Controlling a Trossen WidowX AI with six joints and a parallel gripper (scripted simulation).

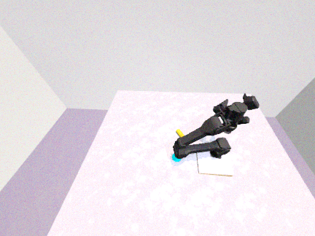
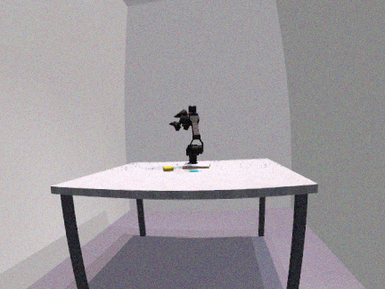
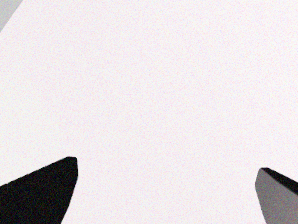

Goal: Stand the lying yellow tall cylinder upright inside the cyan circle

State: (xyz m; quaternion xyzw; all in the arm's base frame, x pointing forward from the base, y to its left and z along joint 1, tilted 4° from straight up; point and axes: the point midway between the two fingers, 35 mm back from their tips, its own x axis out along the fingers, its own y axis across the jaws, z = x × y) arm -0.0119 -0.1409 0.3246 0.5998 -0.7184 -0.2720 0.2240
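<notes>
The yellow tall cylinder is 350 mm below my gripper tip, 250 mm ahead of it and 70 mm to the left of it. Also, from my gripper tip: cyan circle 360 mm below, 240 mm to the left, 230 mm ahead.
</notes>
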